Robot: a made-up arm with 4 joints.
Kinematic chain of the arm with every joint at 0, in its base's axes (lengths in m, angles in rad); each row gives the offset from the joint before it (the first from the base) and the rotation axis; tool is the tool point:
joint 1: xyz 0 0 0.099 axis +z
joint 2: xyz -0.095 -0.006 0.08 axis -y
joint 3: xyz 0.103 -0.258 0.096 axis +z
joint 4: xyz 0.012 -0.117 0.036 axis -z
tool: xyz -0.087 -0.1 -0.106
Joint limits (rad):
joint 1: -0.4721..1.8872
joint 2: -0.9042..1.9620
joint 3: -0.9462..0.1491
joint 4: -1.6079..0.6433
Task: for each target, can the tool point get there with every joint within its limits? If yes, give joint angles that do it. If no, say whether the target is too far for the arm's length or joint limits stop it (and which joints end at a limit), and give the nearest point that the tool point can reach.
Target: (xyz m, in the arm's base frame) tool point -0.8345 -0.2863 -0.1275
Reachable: no: too far | nearest point -0.3488 -0.2713 0.1244 | short by 0.547 m
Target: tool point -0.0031 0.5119 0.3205
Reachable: no: joint limits stop it (at a limit: joint 1, joint 3, joint 4) | nearest point 0.3774 0.2772 0.2375 | short by 0.455 m
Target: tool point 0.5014 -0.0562 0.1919
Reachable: yes | joints 1.6979 1.4184 -0.7129 -1.2275
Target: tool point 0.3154 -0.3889 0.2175
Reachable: yes | joints 0.8576 0.6589 -0.1171 -0.2595
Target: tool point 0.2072 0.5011 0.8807
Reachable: no: too far | nearest point 0.4072 0.1861 0.3800 | short by 0.624 m
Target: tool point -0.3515 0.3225 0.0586
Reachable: no: joint limits stop it (at a limit: joint 1, joint 3, joint 4) | nearest point -0.2736 -0.1447 0.1517 | short by 0.483 m
